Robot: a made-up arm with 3 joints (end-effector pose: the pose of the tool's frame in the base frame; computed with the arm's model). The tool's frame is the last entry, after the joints.
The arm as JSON. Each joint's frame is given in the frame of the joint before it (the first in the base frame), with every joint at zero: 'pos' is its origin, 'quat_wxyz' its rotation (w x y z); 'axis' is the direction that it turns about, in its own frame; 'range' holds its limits. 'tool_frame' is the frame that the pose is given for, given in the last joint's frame.
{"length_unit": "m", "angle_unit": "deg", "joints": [
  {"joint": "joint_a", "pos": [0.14, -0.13, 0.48], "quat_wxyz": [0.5, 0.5, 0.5, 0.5], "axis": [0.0, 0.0, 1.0], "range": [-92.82, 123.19]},
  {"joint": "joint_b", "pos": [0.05, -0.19, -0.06], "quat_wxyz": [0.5, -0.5, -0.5, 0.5], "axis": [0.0, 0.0, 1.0], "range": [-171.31, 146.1]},
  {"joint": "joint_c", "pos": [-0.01, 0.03, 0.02], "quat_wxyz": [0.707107, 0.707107, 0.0, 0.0], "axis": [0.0, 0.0, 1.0], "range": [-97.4, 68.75]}
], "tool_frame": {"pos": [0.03, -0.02, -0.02], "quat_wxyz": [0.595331, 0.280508, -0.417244, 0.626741]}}
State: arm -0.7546 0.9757 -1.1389
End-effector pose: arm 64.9 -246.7 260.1 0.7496 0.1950 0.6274 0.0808
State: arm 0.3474 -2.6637 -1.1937
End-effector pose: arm 116.3 -17.1 359.8 0.4703 -0.0033 -0.8823 0.0166
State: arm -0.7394 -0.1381 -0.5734
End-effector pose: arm 31.1 -203.9 305.4 -0.9637 0.1650 -0.2030 0.0535
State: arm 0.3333 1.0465 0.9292
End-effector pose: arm 34.2 -40.7 276.8 -0.1485 -0.1759 -0.2108 0.9500
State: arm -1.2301 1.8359 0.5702
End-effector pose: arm 68.0 -350.8 369.2 -0.6279 -0.6464 -0.0748 0.4270
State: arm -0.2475 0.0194 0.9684
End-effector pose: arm 29.6 -154.9 313.5 -0.4441 0.2644 -0.0336 0.8554
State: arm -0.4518 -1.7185 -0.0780
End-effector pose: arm 105.5 -145.5 328.3 -0.6202 0.7109 0.3213 0.0820
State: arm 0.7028 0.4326 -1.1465
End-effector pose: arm 41.3 65.7 350.4 -0.7618 0.2460 -0.3750 0.4674
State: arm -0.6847 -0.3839 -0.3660
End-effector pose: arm 37.7 -185.9 317.6 -0.9402 0.2884 -0.1120 0.1424
